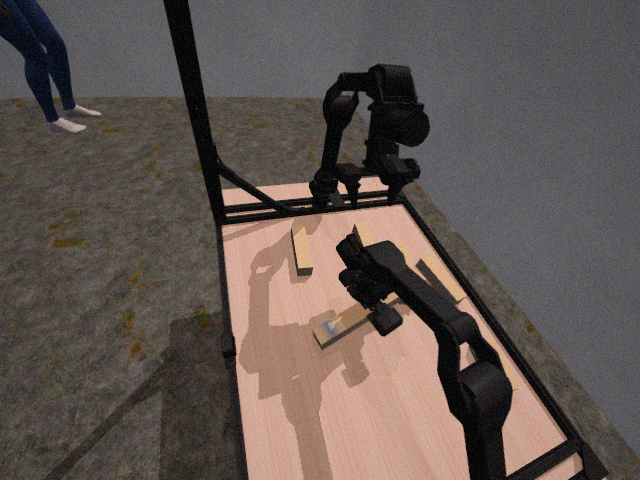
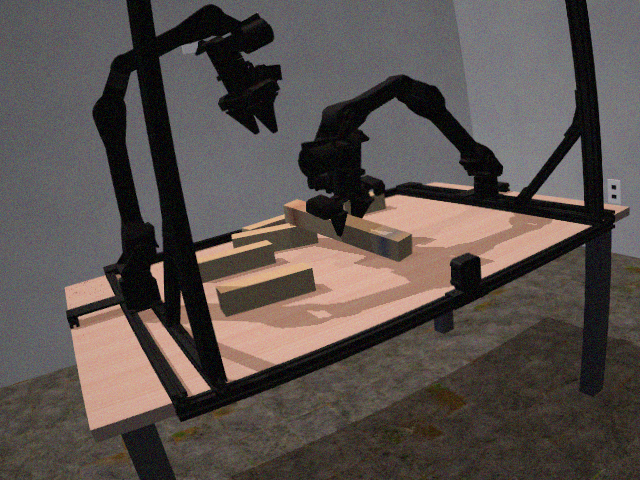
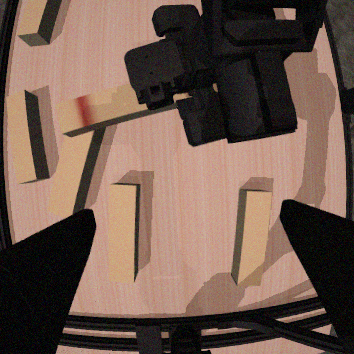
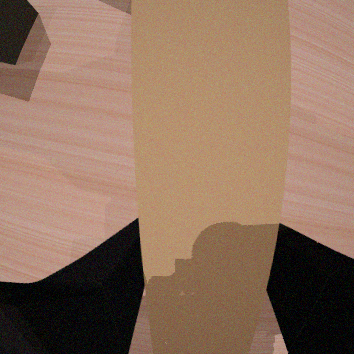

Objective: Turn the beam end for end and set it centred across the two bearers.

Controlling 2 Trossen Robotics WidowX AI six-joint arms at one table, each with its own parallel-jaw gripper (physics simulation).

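Frame: origin at the left arm's base, x ahead, y down, z left, level; metres.
Seen in the pictures: left gripper, fingertip midpoint: (image 1: pixel 372 207) (image 2: pixel 266 133) (image 3: pixel 188 214); right gripper, fingertip midpoint: (image 1: pixel 368 310) (image 2: pixel 347 232) (image 4: pixel 201 222); left arm's base, origin of the base link: (image 1: pixel 319 203) (image 2: pixel 142 305) (image 3: pixel 184 336); right arm's base, origin of the base link: (image 2: pixel 487 197).
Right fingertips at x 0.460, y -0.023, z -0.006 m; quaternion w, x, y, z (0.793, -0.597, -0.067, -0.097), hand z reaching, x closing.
Observation:
Offsets run from my right fingertips to a thing's top centre.
The long wooden beam (image 1: pixel 347 318) (image 2: pixel 370 235) (image 3: pixel 105 105) (image 4: pixel 211 123) has a red band near one end and a bluish patch near the other. My right gripper (image 1: pixel 372 307) (image 2: pixel 339 221) (image 3: pixel 174 92) (image 4: pixel 201 222) is shut on the beam near its middle and holds it low over the table. The red-banded end reaches over a loose block @(dx -0.096, dy -0.008, dz +0.175 m) (image 3: pixel 68 175) (image 2: pixel 275 235); I cannot tell whether they touch. Two parallel blocks, one @(dx -0.252, dy -0.002, dz -0.120 m) (image 1: pixel 301 250) (image 2: pixel 266 286) (image 3: pixel 251 235) and the other @(dx -0.228, dy -0.002, dz +0.102 m) (image 1: pixel 366 233) (image 2: pixel 234 259) (image 3: pixel 121 232), lie apart from the beam. My left gripper (image 1: pixel 372 197) (image 2: pixel 258 121) (image 3: pixel 188 214) is open and empty, high above them.
More loose blocks lie by the table edge: one @(dx -0.046, dy -0.002, dz +0.285 m) (image 3: pixel 19 137) (image 1: pixel 442 278) beside the beam's red end and one @(dx +0.222, dy -0.005, dz +0.274 m) (image 3: pixel 38 21) farther off. A black frame rail (image 1: pixel 309 207) (image 2: pixel 347 348) rims the table, with an upright post (image 1: pixel 194 95) (image 2: pixel 161 190) at one corner.

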